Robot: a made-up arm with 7 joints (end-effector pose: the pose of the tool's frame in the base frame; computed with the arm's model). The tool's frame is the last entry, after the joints.
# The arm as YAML. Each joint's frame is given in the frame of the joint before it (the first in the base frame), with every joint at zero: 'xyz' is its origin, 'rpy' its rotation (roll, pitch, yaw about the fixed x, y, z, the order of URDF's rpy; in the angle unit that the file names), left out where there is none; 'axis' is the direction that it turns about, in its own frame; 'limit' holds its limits. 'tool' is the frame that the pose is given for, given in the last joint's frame.
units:
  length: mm
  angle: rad
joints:
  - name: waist
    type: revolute
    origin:
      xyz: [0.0, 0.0, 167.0]
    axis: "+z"
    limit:
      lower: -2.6
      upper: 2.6
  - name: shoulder
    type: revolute
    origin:
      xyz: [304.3, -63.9, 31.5]
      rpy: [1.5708, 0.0, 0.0]
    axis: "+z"
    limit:
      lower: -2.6
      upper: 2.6
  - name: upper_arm
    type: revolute
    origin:
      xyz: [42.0, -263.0, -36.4]
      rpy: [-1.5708, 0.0, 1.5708]
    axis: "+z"
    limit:
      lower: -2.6
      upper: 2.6
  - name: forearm
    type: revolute
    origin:
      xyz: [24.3, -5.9, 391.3]
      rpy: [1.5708, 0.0, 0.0]
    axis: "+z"
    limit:
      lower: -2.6
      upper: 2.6
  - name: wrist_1
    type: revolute
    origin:
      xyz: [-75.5, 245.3, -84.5]
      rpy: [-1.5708, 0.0, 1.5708]
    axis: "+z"
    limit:
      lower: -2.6
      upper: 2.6
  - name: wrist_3
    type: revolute
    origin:
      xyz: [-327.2, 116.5, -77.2]
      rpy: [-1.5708, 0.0, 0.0]
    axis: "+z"
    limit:
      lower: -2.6
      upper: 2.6
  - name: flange
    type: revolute
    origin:
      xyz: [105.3, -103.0, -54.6]
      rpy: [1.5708, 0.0, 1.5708]
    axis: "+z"
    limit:
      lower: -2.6
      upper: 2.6
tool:
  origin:
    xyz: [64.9, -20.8, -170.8]
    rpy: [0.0, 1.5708, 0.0]
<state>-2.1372 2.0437 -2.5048 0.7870 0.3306 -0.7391 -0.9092</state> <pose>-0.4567 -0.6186 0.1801 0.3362 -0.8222 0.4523 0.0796</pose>
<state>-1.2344 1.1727 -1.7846 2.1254 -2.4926 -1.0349 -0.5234</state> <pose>0.4021 -0.0075 0.1928 -0.8456 -0.4551 0.2452 0.1330</pose>
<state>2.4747 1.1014 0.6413 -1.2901 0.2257 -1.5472 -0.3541</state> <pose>-0.3449 0.3538 -0.1765 0.4932 -0.4227 0.6829 0.3343</pose>
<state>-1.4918 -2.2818 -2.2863 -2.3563 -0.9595 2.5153 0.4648</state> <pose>-0.3188 -0.4060 0.4533 -0.0673 -0.6071 0.4706 0.6367</pose>
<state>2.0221 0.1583 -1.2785 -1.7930 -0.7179 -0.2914 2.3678</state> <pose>0.0271 -0.1801 0.3096 -0.2549 0.3253 -0.9052 0.0995</pose>
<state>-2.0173 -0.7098 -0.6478 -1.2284 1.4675 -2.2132 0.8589</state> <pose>-0.2313 0.2351 0.1919 -0.4812 0.5717 -0.5052 0.4317</pose>
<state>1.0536 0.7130 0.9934 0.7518 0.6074 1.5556 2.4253</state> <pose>0.1603 0.2379 -0.2688 -0.9254 -0.2071 -0.0156 0.3169</pose>
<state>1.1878 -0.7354 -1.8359 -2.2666 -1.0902 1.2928 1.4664</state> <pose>0.3929 -0.0167 0.4025 -0.7143 0.2025 -0.5461 0.3880</pose>
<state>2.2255 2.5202 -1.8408 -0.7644 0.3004 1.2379 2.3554</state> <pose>-0.4277 0.5758 0.0550 -0.1809 0.9654 0.0423 0.1830</pose>
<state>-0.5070 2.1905 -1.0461 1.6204 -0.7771 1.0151 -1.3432</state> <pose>0.4762 -0.1262 0.0325 0.0104 -0.7364 0.6321 0.2409</pose>
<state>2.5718 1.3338 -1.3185 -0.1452 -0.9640 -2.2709 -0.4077</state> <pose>-0.0554 0.1000 -0.1746 -0.7177 -0.4128 0.4294 0.3606</pose>
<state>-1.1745 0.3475 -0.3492 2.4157 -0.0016 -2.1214 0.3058</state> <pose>0.0680 0.0920 -0.1426 0.3107 0.5185 -0.2165 0.7666</pose>
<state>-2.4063 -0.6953 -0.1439 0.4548 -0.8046 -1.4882 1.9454</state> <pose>0.3661 -0.2677 0.3565 0.5988 -0.2357 0.7599 0.0924</pose>
